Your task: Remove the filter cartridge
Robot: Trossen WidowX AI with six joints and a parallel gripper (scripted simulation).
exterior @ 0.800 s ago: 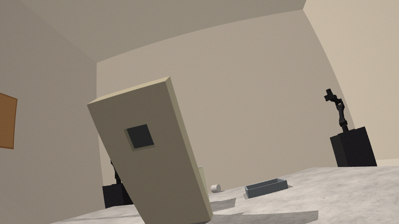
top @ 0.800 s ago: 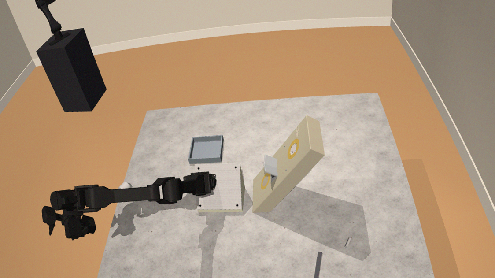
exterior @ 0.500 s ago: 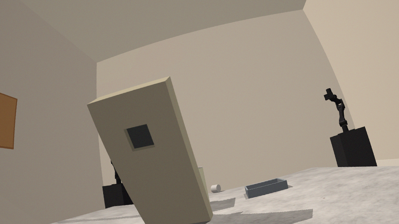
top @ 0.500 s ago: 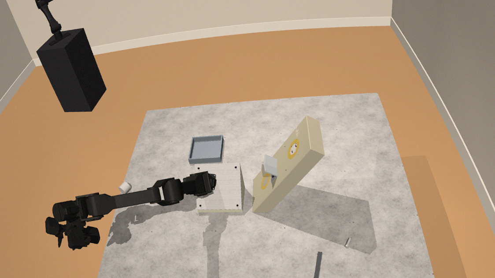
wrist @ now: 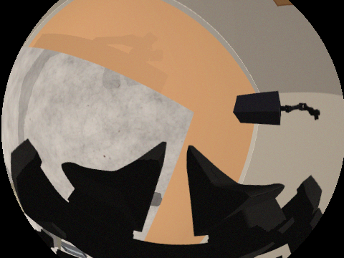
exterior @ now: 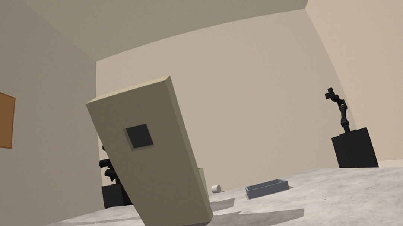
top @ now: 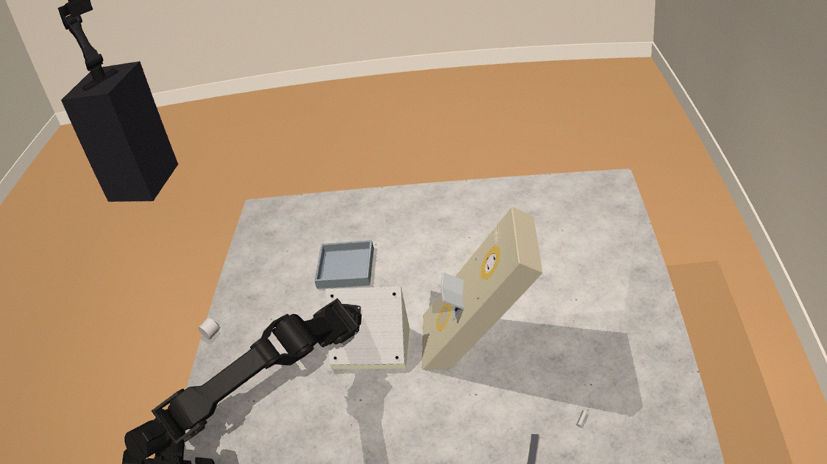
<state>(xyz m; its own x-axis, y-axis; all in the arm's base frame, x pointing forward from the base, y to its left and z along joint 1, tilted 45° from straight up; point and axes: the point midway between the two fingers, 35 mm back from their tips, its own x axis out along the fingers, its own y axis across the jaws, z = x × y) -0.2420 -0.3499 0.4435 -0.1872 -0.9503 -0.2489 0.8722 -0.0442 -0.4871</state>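
Right now my gripper tip is 630 mm to the right of the round filter cartridge, 600 mm short of it and 80 mm below it. From my gripper tip the other things lie so: small peg 810 mm ahead, 380 mm to the left, 170 mm below; then beige service panel 620 mm to the left, 560 mm ahead; then grey tray 850 mm to the left, 160 mm below, 150 mm ahead.
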